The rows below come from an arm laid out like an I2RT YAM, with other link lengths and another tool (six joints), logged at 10 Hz.
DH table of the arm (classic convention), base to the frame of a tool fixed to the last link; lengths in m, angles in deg. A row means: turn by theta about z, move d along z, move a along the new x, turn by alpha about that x. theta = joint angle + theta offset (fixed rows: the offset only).
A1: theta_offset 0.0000; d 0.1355; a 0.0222; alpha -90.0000
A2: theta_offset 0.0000; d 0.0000; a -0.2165; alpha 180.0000
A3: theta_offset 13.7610; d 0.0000; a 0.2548; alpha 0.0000
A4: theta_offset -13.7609; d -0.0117; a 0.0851; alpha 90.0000
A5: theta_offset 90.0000; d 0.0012; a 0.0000; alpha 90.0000
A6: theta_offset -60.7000; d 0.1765; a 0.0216; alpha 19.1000
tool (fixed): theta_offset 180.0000; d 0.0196; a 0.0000; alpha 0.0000
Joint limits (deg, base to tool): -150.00..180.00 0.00..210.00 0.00..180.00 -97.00..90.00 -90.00..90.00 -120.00..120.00
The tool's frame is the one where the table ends.
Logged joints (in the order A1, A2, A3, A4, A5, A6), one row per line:
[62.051 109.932 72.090 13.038 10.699 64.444]
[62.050 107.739 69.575 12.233 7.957 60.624]
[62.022 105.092 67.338 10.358 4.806 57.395]
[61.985 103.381 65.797 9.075 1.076 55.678]
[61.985 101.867 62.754 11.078 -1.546 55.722]
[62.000 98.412 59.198 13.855 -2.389 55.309]
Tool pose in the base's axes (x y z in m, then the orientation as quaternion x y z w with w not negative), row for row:
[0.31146 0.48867 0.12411 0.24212 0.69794 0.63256 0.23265]
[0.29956 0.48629 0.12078 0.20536 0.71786 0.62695 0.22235]
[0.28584 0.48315 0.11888 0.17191 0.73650 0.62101 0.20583]
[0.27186 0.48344 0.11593 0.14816 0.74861 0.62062 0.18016]
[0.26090 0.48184 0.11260 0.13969 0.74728 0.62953 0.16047]
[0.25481 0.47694 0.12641 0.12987 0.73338 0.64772 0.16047]
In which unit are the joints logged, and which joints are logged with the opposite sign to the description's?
The joints are logged in degrees. Opposite sign: none.
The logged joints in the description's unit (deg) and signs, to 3 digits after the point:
[62.051 109.932 72.090 13.038 10.699 64.444]
[62.050 107.739 69.575 12.233 7.957 60.624]
[62.022 105.092 67.338 10.358 4.806 57.395]
[61.985 103.381 65.797 9.075 1.076 55.678]
[61.985 101.867 62.754 11.078 -1.546 55.722]
[62.000 98.412 59.198 13.855 -2.389 55.309]

